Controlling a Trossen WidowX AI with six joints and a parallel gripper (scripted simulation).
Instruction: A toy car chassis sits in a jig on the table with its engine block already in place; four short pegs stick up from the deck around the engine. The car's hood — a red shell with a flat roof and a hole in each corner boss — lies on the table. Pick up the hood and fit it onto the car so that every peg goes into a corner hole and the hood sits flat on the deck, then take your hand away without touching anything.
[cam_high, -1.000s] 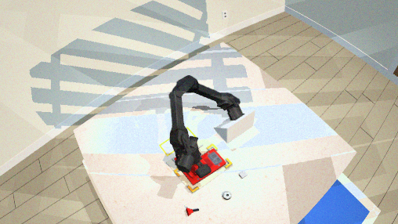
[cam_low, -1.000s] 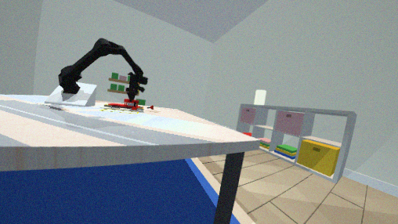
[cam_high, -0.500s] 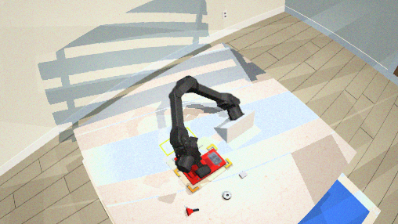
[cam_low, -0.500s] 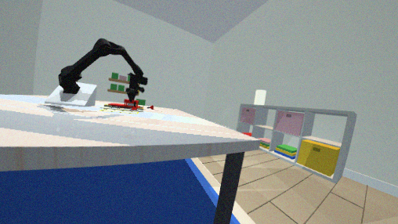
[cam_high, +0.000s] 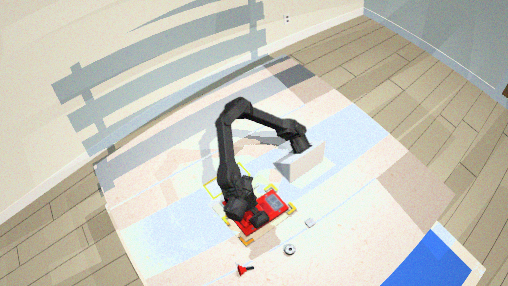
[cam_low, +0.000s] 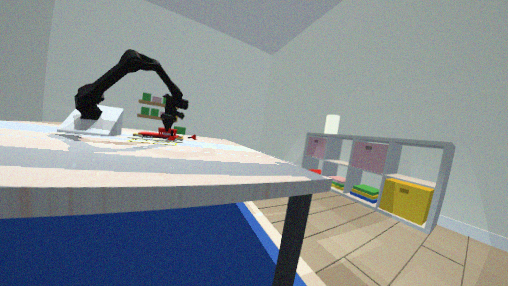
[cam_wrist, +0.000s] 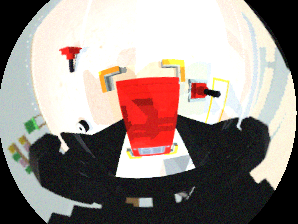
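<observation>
Now: the red hood 10 mm above my gripper tip.
</observation>
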